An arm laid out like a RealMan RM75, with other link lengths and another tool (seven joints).
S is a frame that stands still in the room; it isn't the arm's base.
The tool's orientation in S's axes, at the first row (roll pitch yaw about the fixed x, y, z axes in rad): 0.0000, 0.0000, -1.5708
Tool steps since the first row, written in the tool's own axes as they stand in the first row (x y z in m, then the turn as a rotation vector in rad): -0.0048, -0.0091, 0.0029, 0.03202, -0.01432, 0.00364; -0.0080, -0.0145, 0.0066, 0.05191, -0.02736, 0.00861; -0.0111, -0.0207, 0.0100, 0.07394, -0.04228, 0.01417; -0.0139, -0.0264, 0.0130, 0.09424, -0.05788, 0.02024
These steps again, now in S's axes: -0.0091, 0.0048, 0.0029, -0.01432, -0.03202, 0.00364; -0.0145, 0.0080, 0.0066, -0.02736, -0.05191, 0.00861; -0.0207, 0.0111, 0.0100, -0.04228, -0.07394, 0.01417; -0.0264, 0.0139, 0.0130, -0.05788, -0.09424, 0.02024
